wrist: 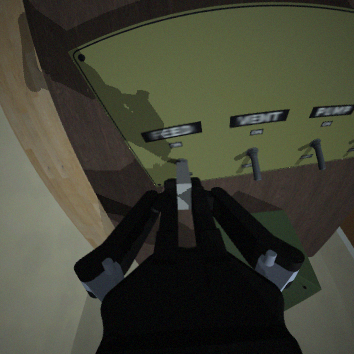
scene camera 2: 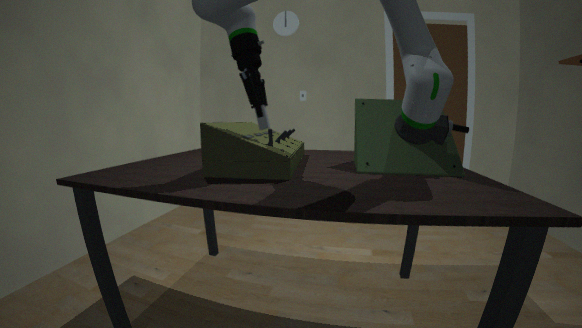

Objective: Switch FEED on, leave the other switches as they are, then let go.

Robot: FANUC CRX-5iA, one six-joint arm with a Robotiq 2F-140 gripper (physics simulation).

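Frame: origin at the arm's base, x ahead, y left, z up, level; centimetres.
Seen in the pictures: gripper, fingertip midpoint: (wrist: 181, 171) (scene camera 2: 265, 128); arm's base, origin of the base link: (scene camera 2: 414, 128).
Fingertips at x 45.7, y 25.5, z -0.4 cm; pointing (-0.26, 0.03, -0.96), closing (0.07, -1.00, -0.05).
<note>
Pixels of each thing's top centre, then the offset from my fingertips to it. Level surfaces: height alone.
- FEED label, middle of its top: (wrist: 170, 132) dx +4.9, dy +1.7, dz -2.0 cm
- FEED lever, middle of its top: (scene camera 2: 270, 128) dx -1.8, dy +0.0, dz +0.0 cm
- VENT lever, middle of its top: (wrist: 259, 173) dx -0.3, dy -11.9, dz -0.9 cm
- PUMP lever, middle of its top: (wrist: 326, 162) dx +2.5, dy -23.6, dz -0.9 cm
- dark wooden table, its level: dz -13.7 cm
The green switch box (scene camera 2: 240, 165) (wrist: 200, 60) has a sloping panel with toggle levers. The FEED label (wrist: 171, 131) is at the left in the wrist view. The FEED lever (scene camera 2: 270, 137) stands nearly upright in the scene view, unlike the others; in the wrist view the fingertips hide most of it. The VENT lever (wrist: 255, 165) and PUMP lever (wrist: 318, 155) lean toward the panel's lower edge, away from their ON marks. My gripper (scene camera 2: 263, 127) (wrist: 181, 171) is shut with nothing between its fingers. Its tips are close to the FEED lever; contact cannot be told.
The box stands on a dark wooden table (scene camera 2: 240, 196). A green angular block (scene camera 2: 377, 135) (wrist: 300, 270) stands to the right, with the arm's base (scene camera 2: 422, 131) mounted at it. Another switch partly shows at the wrist view's right edge.
</note>
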